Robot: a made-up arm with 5 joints. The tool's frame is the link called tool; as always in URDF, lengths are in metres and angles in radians. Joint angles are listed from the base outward. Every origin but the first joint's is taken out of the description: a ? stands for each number. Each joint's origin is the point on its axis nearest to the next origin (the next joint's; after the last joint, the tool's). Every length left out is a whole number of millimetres.
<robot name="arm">
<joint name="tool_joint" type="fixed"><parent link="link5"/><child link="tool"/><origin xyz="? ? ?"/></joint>
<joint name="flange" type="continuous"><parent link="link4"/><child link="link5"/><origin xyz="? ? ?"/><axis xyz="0 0 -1"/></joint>
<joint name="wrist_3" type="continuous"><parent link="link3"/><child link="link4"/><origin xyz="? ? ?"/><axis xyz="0 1 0"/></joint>
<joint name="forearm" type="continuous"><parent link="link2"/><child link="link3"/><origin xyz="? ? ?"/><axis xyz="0 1 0"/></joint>
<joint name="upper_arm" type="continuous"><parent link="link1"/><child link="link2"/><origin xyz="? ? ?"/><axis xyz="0 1 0"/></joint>
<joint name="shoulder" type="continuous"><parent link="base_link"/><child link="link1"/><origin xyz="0.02 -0.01 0.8"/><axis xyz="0 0 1"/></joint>
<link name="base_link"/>
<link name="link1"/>
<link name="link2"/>
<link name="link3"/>
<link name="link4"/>
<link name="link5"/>
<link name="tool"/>
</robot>
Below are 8 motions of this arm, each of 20 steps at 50 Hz.
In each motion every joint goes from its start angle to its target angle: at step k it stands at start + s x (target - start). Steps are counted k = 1, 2, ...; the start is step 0. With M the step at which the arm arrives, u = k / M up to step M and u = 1 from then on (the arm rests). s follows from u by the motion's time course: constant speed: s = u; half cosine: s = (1 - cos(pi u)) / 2; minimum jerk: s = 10 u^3 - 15 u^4 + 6 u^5.
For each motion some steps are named. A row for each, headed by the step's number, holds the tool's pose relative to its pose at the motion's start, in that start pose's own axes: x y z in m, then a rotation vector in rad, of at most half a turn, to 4 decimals.
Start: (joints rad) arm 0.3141 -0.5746 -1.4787 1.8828 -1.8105
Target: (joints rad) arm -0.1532 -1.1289 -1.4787 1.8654 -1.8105
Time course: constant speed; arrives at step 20
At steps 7, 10, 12, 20:
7: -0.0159 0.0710 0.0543 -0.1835 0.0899 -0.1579
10: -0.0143 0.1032 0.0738 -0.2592 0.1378 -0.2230
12: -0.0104 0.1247 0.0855 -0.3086 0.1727 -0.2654
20: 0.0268 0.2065 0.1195 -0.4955 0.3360 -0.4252

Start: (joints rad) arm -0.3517 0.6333 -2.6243 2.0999 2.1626
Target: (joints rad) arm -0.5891 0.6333 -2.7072 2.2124 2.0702
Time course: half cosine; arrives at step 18
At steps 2, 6, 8, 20:
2: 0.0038 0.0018 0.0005 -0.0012 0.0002 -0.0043
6: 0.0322 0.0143 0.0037 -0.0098 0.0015 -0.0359
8: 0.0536 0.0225 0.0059 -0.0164 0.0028 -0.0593
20: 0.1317 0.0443 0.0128 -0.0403 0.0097 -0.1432

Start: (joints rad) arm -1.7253 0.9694 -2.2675 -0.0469 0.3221
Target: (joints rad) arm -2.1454 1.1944 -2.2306 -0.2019 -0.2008
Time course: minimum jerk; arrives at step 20
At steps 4, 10, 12, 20:
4: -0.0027 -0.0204 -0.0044 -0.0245 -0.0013 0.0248
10: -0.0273 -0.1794 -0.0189 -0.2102 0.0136 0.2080
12: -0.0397 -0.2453 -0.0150 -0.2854 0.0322 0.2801
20: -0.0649 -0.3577 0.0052 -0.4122 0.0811 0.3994

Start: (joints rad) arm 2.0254 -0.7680 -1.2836 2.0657 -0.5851
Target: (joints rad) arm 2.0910 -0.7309 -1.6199 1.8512 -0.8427
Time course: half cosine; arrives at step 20
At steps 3, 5, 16, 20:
3: 0.0008 0.0000 0.0071 -0.0156 -0.0232 0.0176
5: 0.0019 0.0001 0.0191 -0.0425 -0.0621 0.0473
16: -0.0030 0.0098 0.1210 -0.2909 -0.3644 0.2872
20: -0.0055 0.0120 0.1339 -0.3255 -0.4002 0.3163

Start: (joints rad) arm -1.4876 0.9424 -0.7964 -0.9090 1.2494
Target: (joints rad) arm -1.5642 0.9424 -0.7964 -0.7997 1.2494
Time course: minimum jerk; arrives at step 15
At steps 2, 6, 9, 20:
2: 0.0006 -0.0005 -0.0003 -0.0023 -0.0003 -0.0011
6: 0.0098 -0.0081 -0.0050 -0.0381 -0.0047 -0.0179
9: 0.0210 -0.0179 -0.0102 -0.0817 -0.0094 -0.0391
20: 0.0305 -0.0267 -0.0144 -0.1194 -0.0128 -0.0582

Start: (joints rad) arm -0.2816 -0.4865 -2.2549 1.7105 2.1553
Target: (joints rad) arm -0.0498 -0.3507 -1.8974 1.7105 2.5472
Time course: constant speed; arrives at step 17
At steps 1, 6, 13, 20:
1: -0.0020 -0.0006 -0.0141 -0.0305 -0.0067 -0.0159
6: -0.0129 -0.0113 -0.0834 -0.1785 -0.0532 -0.0899
13: -0.0282 -0.0469 -0.1746 -0.3687 -0.1535 -0.1770
20: -0.0357 -0.0770 -0.2219 -0.4657 -0.2282 -0.2173

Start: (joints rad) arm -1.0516 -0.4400 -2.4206 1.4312 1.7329
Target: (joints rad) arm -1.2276 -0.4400 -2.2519 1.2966 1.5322
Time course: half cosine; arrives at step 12
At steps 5, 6, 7, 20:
5: 0.0074 0.0000 -0.0225 -0.0045 -0.0656 0.0648
6: 0.0107 -0.0002 -0.0302 -0.0072 -0.0884 0.0871
7: 0.0144 -0.0006 -0.0379 -0.0105 -0.1111 0.1094
20: 0.0268 -0.0023 -0.0592 -0.0232 -0.1758 0.1724

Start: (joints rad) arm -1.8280 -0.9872 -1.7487 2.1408 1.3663
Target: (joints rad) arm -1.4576 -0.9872 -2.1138 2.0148 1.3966
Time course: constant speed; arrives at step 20
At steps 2, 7, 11, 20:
2: -0.0022 -0.0020 0.0154 0.0524 0.0112 0.0271
7: -0.0047 -0.0105 0.0540 0.1844 0.0461 0.0903
11: -0.0033 -0.0207 0.0845 0.2905 0.0812 0.1357
20: 0.0137 -0.0528 0.1488 0.5289 0.1823 0.2200

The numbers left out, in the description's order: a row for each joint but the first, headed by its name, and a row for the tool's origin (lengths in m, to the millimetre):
tool: -0.01 0.02 0
flange: 0.12 0 -0.14
wrist_3: 0.07 0 -0.31
forearm: 0.04 0 0.28
upper_arm: 0.02 0.01 0

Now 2 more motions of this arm.
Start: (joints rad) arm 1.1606 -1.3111 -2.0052 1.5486 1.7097
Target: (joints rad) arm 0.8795 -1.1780 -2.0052 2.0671 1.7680
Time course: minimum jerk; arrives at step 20
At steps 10, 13, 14, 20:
10: -0.0193 -0.0372 -0.0739 -0.2999 -0.1892 -0.0240
13: -0.0213 -0.0610 -0.1066 -0.4552 -0.2938 -0.0548
14: -0.0210 -0.0678 -0.1146 -0.4970 -0.3226 -0.0654
20: -0.0195 -0.0836 -0.1312 -0.5909 -0.3881 -0.0926

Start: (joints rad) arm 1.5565 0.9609 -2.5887 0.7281 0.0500
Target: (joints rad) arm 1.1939 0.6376 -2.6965 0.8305 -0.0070
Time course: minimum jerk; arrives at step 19
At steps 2, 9, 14, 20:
2: 0.0018 -0.0026 0.0022 -0.0026 -0.0034 -0.0017
9: 0.0671 -0.1130 0.1134 -0.1297 -0.1527 -0.0664
14: 0.1031 -0.2010 0.2419 -0.2702 -0.2941 -0.1116
20: 0.1084 -0.2203 0.2793 -0.3112 -0.3316 -0.1208

